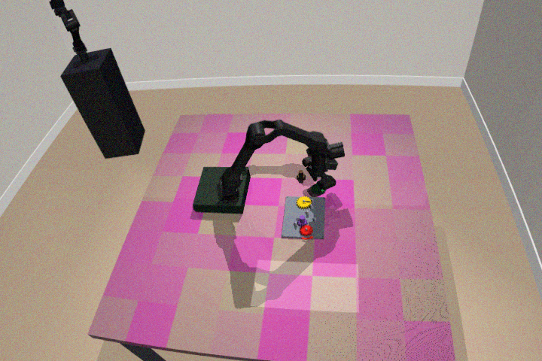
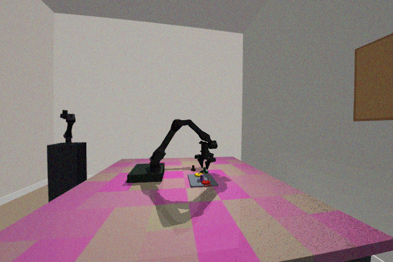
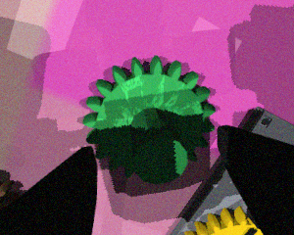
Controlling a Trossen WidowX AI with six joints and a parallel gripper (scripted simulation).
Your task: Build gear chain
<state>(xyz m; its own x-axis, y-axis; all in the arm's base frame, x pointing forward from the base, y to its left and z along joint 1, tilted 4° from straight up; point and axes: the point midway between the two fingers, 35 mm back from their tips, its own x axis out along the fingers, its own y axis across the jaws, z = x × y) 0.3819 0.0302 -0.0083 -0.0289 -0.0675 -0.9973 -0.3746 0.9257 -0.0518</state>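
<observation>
Right now the purple gear is 180 mm to the right of my gripper tip and 90 mm behind it. Round my gripper tip: green gear (10 mm below); then yellow gear (70 mm to the right, 70 mm behind, 10 mm below); then brown gear (80 mm to the left, 70 mm behind, 10 mm below).
</observation>
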